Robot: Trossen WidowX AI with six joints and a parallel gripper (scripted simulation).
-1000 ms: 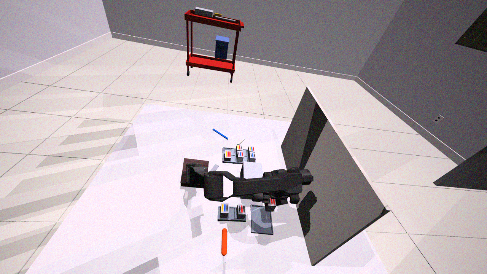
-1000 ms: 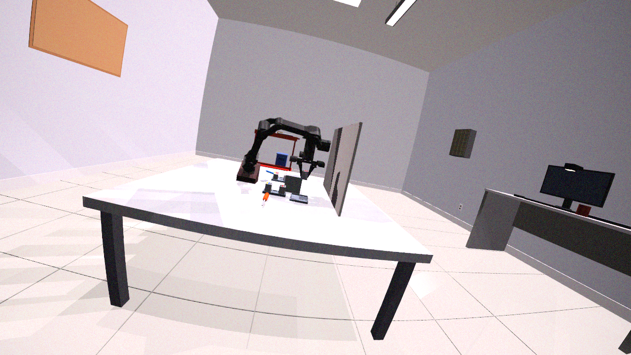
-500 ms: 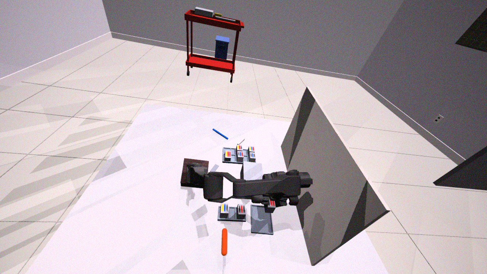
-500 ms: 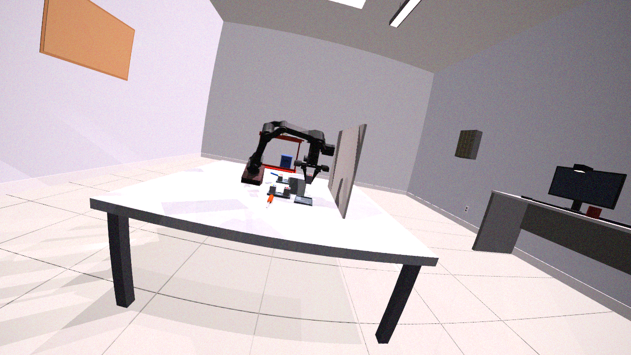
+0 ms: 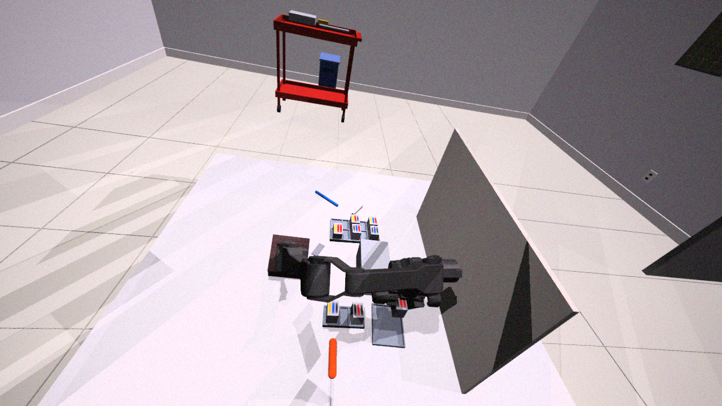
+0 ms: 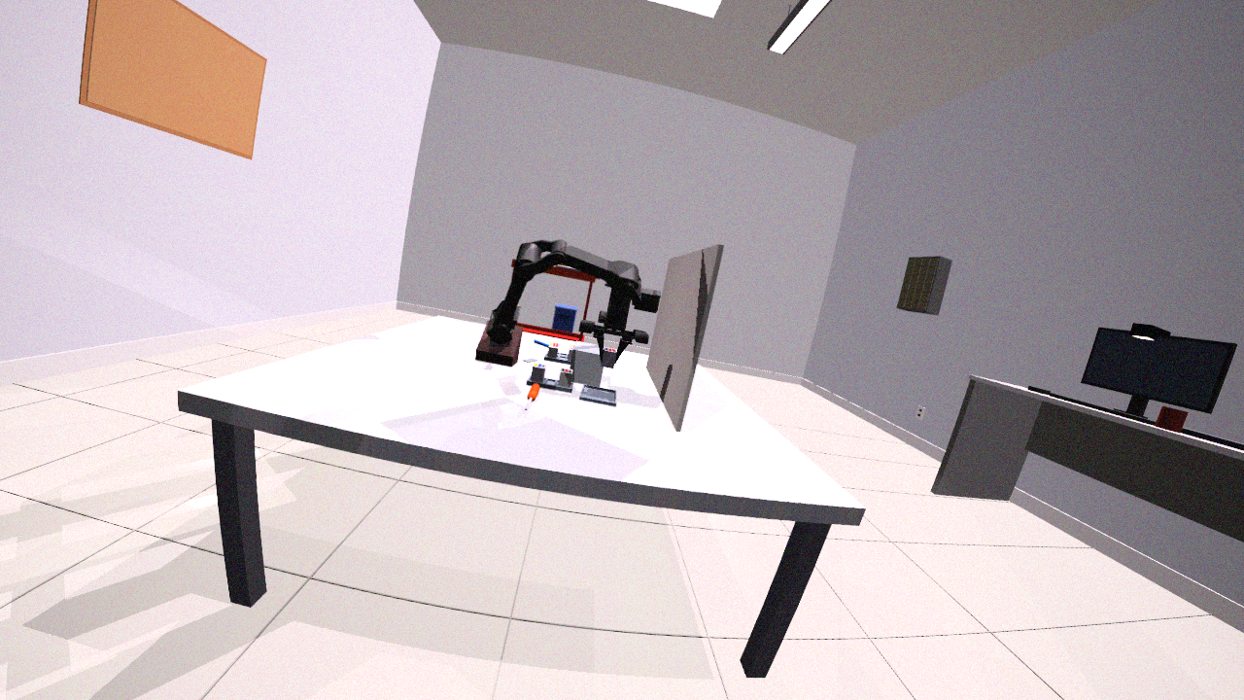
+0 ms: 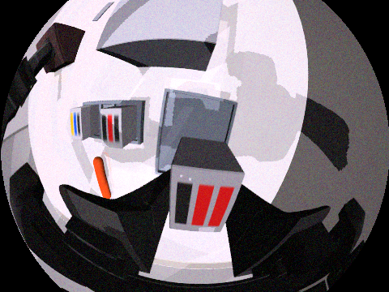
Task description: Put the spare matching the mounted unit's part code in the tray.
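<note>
Now: the grey tray 100 mm below my gripper tip and 10 mm behind it. The rest, counted from my gripper tip: mounted unit: 190 mm to the left, 50 mm below, 30 mm behind; blue pen: 590 mm to the left, 170 mm behind, 90 mm below; panel: 210 mm ahead, 150 mm to the left, 120 mm above.
</note>
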